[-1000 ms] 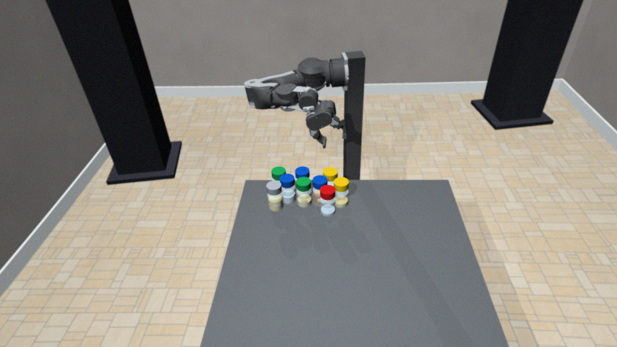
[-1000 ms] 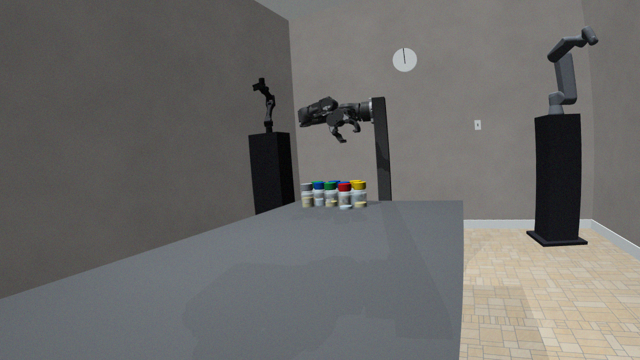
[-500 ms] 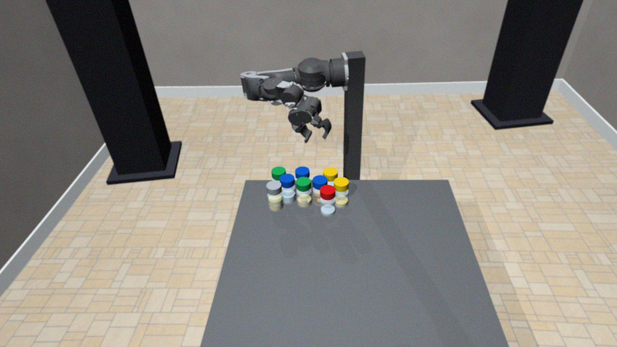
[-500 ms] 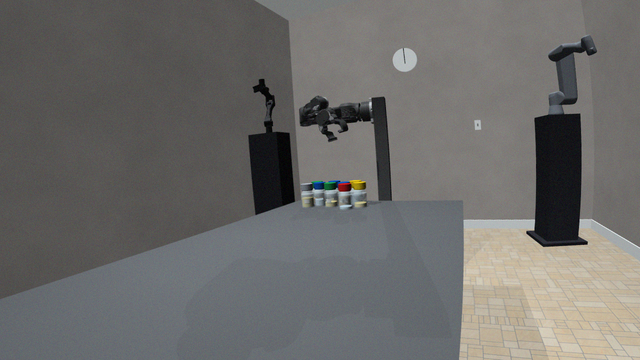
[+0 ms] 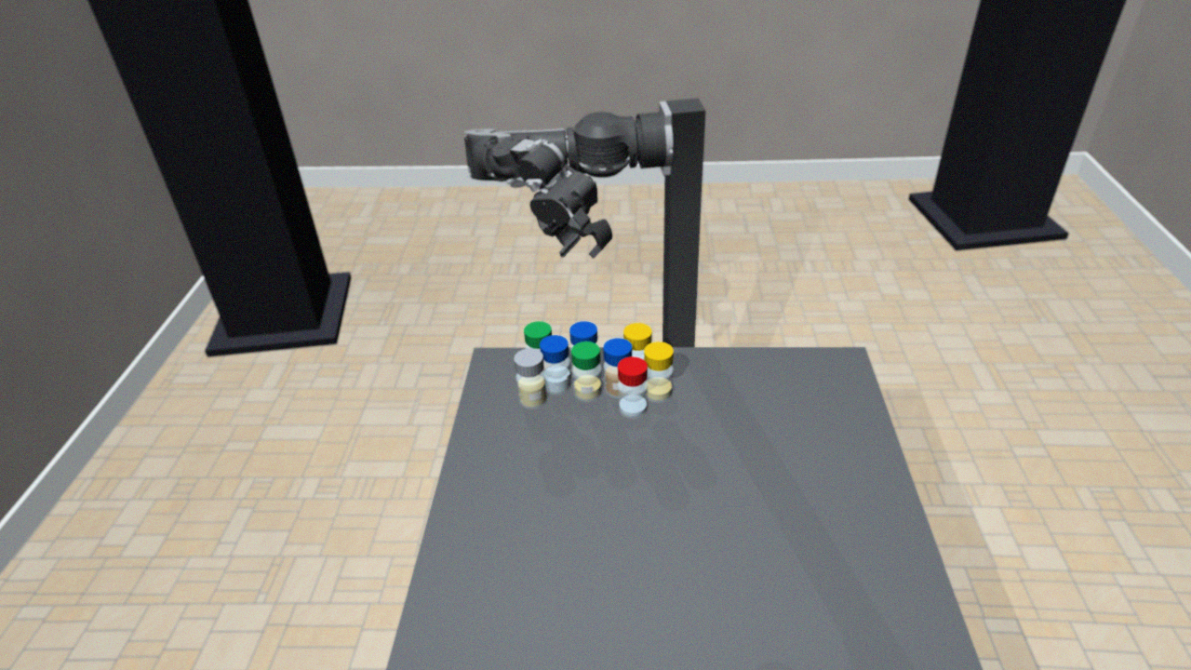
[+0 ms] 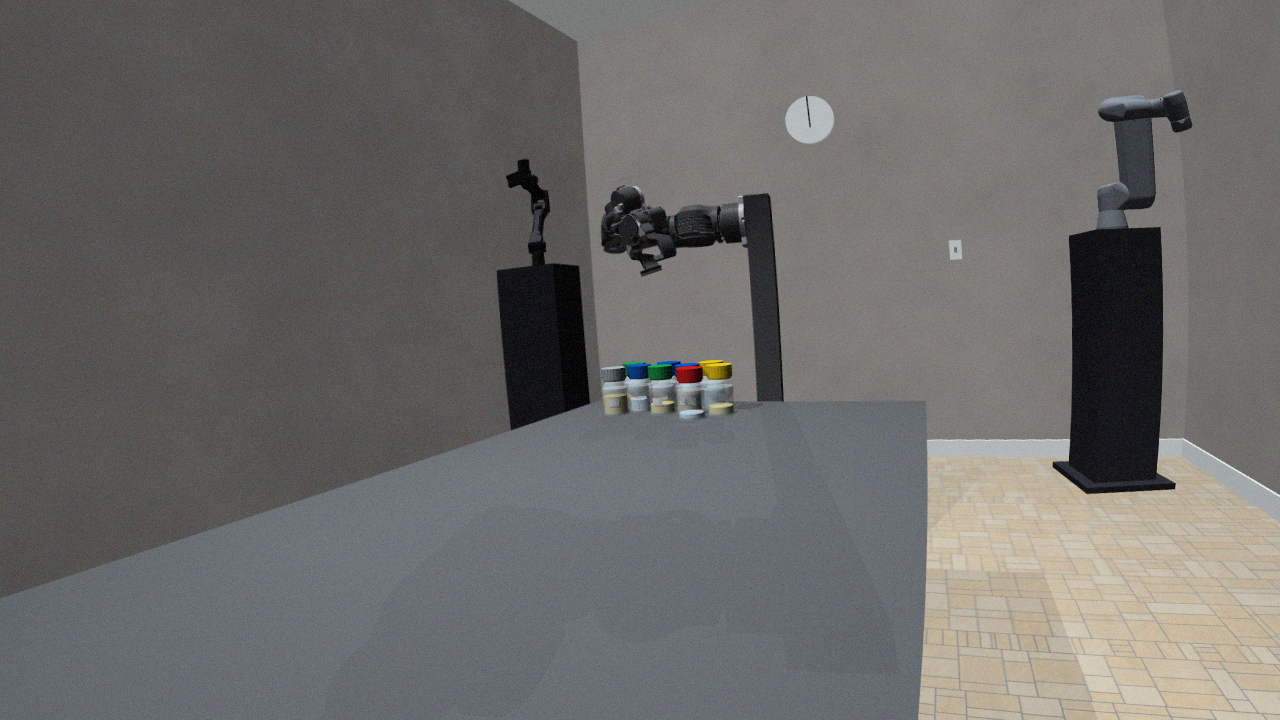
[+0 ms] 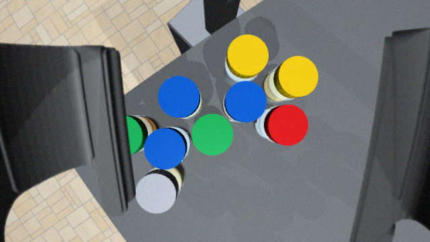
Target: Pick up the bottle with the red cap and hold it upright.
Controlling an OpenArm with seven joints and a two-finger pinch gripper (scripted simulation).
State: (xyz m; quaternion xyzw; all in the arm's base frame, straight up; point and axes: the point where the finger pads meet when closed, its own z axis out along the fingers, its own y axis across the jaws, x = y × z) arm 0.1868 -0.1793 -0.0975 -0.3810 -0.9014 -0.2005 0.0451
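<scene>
Now: hand 28 cm above the yellow-capped bottle, 12 cm to the right of it and 3 cm short of it. From my hand the other things lie so: green-capped bottle (27 cm below, 1 cm to the right, 1 cm ahead).
</scene>
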